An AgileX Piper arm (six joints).
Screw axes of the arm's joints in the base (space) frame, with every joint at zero. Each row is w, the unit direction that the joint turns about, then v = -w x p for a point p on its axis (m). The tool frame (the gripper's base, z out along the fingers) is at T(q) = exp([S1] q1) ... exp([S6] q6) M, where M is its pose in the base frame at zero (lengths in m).
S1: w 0 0 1 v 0.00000 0.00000 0.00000
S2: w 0 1 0 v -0.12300 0.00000 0.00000
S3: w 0 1 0 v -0.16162 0.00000 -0.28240
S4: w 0.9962 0 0.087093 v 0.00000 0.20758 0.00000
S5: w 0 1 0 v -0.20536 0.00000 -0.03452
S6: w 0.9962 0 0.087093 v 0.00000 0.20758 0.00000
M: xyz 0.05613 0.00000 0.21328 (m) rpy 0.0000 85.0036 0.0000 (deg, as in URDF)
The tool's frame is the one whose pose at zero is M.
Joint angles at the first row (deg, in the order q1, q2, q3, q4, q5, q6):
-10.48, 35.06, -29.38, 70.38, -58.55, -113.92
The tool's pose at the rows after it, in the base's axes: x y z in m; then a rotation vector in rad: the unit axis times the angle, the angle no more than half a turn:
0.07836 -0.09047 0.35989 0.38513 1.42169 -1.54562
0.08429 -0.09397 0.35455 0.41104 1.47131 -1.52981
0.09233 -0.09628 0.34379 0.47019 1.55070 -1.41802
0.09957 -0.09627 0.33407 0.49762 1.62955 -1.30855
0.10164 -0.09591 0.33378 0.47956 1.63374 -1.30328
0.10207 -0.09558 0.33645 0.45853 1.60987 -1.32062
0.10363 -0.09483 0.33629 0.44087 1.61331 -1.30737
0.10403 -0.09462 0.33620 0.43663 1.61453 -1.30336
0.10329 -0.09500 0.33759 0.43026 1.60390 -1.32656
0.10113 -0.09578 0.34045 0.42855 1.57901 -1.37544
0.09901 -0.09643 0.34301 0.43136 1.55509 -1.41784
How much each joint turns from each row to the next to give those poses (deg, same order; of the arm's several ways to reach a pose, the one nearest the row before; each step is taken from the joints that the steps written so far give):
-1.07, 1.17, -0.10, 0.00, 0.22, -1.55
-0.79, 1.85, -0.13, 2.17, 0.12, 0.47
-0.12, 1.67, 0.00, 5.48, 1.87, 2.14
-0.01, 1.04, 0.00, 5.35, 3.00, 0.41
0.01, 0.25, 0.00, -0.33, 0.79, 0.00
0.00, 0.00, -0.02, -2.06, 0.04, 0.66
0.00, 0.00, 0.00, -0.13, 1.09, 0.00
0.00, 0.00, 0.00, 0.00, 0.29, 0.00
-0.09, 0.00, 0.00, -1.00, -0.55, -0.12
0.00, 0.00, 0.00, -1.86, -1.77, -0.09
0.00, 0.00, 0.00, -1.57, -1.71, 0.00

